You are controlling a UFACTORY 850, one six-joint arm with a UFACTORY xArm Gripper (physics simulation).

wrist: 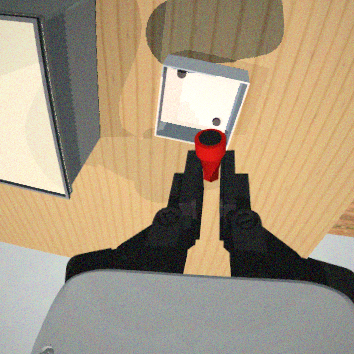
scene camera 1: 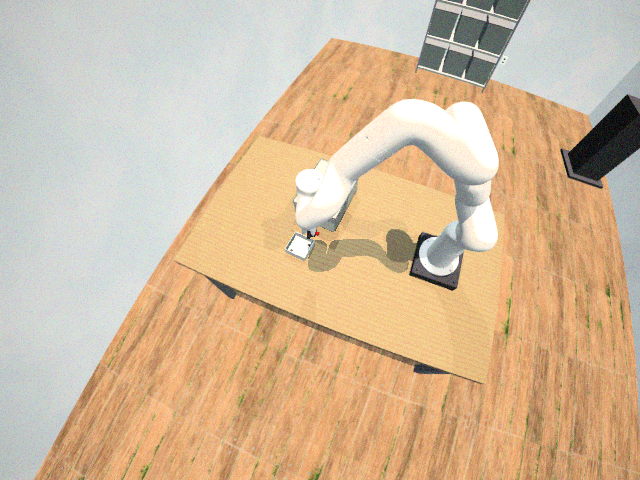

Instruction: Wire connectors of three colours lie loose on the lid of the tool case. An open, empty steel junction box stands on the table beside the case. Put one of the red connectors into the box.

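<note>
My gripper [scene camera 1: 311,234] [wrist: 211,169] is shut on a red connector [scene camera 1: 317,234] [wrist: 210,149], with the connector's wide, dark-mouthed end facing the wrist camera. The open steel junction box [scene camera 1: 299,246] [wrist: 200,102] stands on the table beside the case; its pale floor shows two dark round spots and no connector. In the wrist view the held connector overlaps the box's near rim; its height above the table is hard to tell. The tool case [scene camera 1: 332,223] [wrist: 75,100] is partly covered by the arm in the scene view, and no loose connectors show on its visible lid part.
The wooden table [scene camera 1: 372,304] [wrist: 120,220] carries the case, the box and the robot base [scene camera 1: 438,258]. The case stands taller than the box, on its left in the wrist view. A shelf rack [scene camera 1: 458,79] and a black column [scene camera 1: 602,142] stand beyond the table.
</note>
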